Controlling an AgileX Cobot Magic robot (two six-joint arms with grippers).
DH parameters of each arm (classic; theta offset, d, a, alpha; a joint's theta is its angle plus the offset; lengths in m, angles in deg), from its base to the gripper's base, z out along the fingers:
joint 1: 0 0.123 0 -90
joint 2: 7.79 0 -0.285 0
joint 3: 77.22 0 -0.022 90
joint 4: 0 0.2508 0 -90
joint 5: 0 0 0.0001 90
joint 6: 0 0.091 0 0
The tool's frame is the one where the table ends.
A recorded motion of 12 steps. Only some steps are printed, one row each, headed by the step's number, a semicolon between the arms.
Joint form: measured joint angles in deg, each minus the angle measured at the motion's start. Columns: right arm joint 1, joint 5, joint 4, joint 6, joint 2, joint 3; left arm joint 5, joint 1, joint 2, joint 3, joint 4, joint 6.
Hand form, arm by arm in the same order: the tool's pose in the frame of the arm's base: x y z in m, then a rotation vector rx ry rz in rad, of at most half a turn. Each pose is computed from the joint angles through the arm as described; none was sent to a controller.
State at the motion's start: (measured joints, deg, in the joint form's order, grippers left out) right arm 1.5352 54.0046 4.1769 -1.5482 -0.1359 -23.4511; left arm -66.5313 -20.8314 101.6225 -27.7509 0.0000 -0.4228
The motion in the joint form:
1: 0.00 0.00 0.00 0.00 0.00 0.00; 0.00 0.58 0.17 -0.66 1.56 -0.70
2: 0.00 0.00 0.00 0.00 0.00 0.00; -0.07 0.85 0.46 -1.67 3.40 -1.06
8: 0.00 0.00 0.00 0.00 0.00 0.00; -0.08 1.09 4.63 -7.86 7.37 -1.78
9: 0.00 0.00 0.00 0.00 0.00 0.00; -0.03 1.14 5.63 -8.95 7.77 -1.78
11: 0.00 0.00 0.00 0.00 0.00 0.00; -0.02 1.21 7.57 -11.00 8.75 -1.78
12: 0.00 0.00 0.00 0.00 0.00 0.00; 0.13 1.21 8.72 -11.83 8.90 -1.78
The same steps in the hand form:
1: 0.0092 0.0056 0.2613 -0.0486 2.0130 0.0865; 0.2800 -0.1057 0.1634 0.2956 1.5842 -0.3007
2: 0.0092 0.0056 0.2613 -0.0486 2.0130 0.0865; 0.2834 -0.1083 0.1655 0.3176 1.5672 -0.3166
8: 0.0092 0.0056 0.2613 -0.0486 2.0130 0.0865; 0.3069 -0.1215 0.1650 0.3705 1.5236 -0.3531
9: 0.0092 0.0056 0.2613 -0.0486 2.0130 0.0865; 0.3113 -0.1234 0.1632 0.3769 1.5217 -0.3551
11: 0.0092 0.0056 0.2613 -0.0486 2.0130 0.0865; 0.3194 -0.1273 0.1592 0.3933 1.5171 -0.3608
12: 0.0092 0.0056 0.2613 -0.0486 2.0130 0.0865; 0.3229 -0.1288 0.1551 0.3973 1.5248 -0.3613

